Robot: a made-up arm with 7 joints. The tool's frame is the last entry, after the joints.
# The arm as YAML. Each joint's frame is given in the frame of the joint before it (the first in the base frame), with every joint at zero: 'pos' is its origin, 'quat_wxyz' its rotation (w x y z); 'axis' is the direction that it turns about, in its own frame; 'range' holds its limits. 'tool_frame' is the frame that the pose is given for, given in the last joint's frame.
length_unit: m
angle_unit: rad
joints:
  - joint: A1
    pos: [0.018, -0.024, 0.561]
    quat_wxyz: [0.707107, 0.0, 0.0, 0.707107]
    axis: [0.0, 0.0, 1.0]
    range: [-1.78, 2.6]
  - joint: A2
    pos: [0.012, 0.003, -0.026]
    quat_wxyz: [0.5, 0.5, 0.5, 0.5]
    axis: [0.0, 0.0, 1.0]
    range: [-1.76, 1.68]
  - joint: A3
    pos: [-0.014, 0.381, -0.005]
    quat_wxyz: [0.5, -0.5, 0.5, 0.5]
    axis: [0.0, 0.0, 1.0]
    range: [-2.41, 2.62]
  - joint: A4
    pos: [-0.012, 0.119, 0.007]
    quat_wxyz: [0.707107, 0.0, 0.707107, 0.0]
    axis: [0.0, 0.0, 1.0]
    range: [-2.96, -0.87]
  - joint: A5
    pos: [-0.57, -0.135, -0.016]
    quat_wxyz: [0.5, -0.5, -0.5, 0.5]
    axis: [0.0, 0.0, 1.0]
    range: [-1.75, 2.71]
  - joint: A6
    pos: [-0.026, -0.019, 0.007]
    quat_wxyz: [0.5, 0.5, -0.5, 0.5]
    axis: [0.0, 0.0, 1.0]
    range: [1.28, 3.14]
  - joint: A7
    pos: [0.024, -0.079, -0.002]
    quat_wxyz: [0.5, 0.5, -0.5, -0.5]
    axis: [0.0, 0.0, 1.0]
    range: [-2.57, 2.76]
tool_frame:
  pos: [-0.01, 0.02, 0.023]
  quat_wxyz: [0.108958, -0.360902, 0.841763, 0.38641]
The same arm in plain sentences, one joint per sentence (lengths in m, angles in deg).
The arm has seven revolute joints in a row. What follows holds with every joint at zero, and every direction is one of the base frame's. The first joint sits 0.018 m along +x and 0.024 m along -y and 0.561 m along +z from the base frame's origin and rotates about +z, from -101.99 to 148.97 deg. The second joint sits 0.003 m along -x and 0.012 m along +y and 0.026 m along -z from the first joint and rotates about +y, from -100.84 to 96.26 deg. The third joint sits 0.014 m along +x and 0.005 m along -y and 0.381 m along +z from the second joint and rotates about +z, from -138.08 to 150.11 deg. The fourth joint sits 0.119 m along +x and 0.012 m along +y and 0.007 m along +z from the third joint and rotates about -y, from -169.6 to -49.85 deg. The fifth joint sits 0.135 m along -x and 0.016 m along +y and 0.57 m along +z from the fourth joint and rotates about +z, from -100.27 to 155.27 deg. The sixth joint sits 0.026 m along -x and 0.019 m along -y and 0.007 m along +z from the fifth joint and rotates about -y, from 73.34 to 179.91 deg. The seventh joint sits 0.079 m along +x and 0.002 m along +y and 0.024 m along +z from the sixth joint and rotates about -z, from -147.25 to 158.14 deg. The tool frame, which is the frame that the pose is given for, sits 0.01 m along -x and 0.02 m along -y and 0.023 m along -z from the seventh joint; its axes are the base frame's turned by roll -40.16, pitch -27.54 and yaw 143.82 deg (as in URDF: about the fixed x, then y, then z).
